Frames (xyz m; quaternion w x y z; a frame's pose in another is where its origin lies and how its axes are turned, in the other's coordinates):
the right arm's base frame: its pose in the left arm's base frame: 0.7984 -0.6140 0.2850 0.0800 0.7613 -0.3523 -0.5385
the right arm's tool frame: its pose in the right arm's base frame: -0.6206 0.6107 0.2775 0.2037 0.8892 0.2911 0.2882
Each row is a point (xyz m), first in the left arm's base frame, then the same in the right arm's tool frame.
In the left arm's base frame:
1: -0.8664 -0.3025 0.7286
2: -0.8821 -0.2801 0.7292
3: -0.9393 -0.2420 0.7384
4: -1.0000 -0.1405 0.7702
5: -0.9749 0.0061 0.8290
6: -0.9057 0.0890 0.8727
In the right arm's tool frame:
1: 0.3773 0.3957 -0.9621
2: 0.3677 0.4059 -0.9856
3: 0.3643 0.4178 -1.0538
4: 0.3053 0.4376 -1.1593
5: 0.1572 0.4478 -1.2188
6: 0.0414 0.4411 -1.2083

